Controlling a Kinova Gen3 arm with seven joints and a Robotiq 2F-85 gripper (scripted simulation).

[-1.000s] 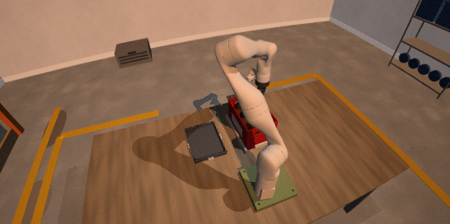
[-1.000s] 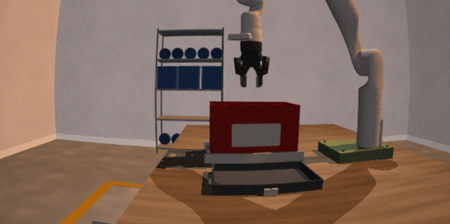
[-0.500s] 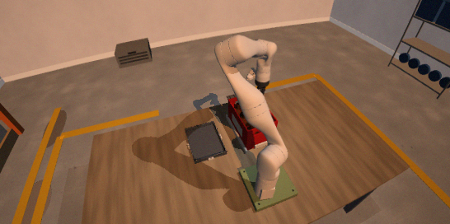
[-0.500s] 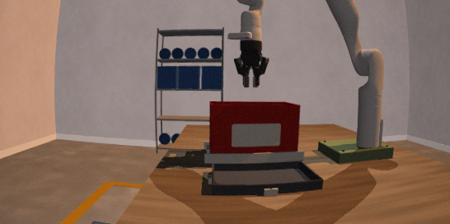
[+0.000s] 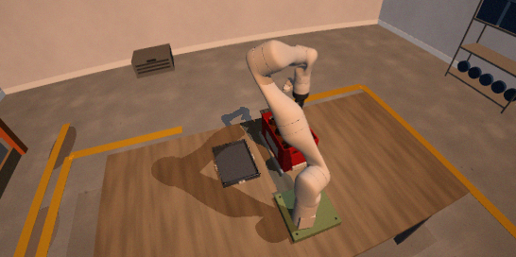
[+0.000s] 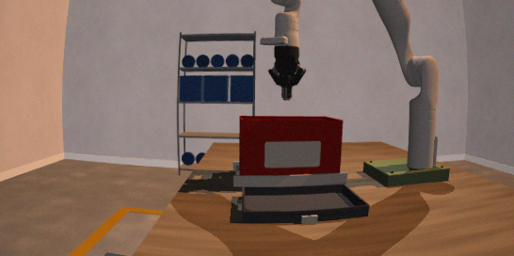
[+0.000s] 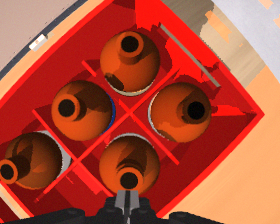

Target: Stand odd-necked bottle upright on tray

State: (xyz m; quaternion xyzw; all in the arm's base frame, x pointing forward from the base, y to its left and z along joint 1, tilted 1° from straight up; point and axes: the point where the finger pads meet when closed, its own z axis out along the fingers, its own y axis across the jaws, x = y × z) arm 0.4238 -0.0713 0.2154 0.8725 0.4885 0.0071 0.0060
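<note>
The red crate lies 160 mm below my hand, 50 mm to the left of it and 10 mm behind it. The rest, counted from my hand: dark tray 340 mm to the left, 230 mm below, 70 mm behind.
</note>
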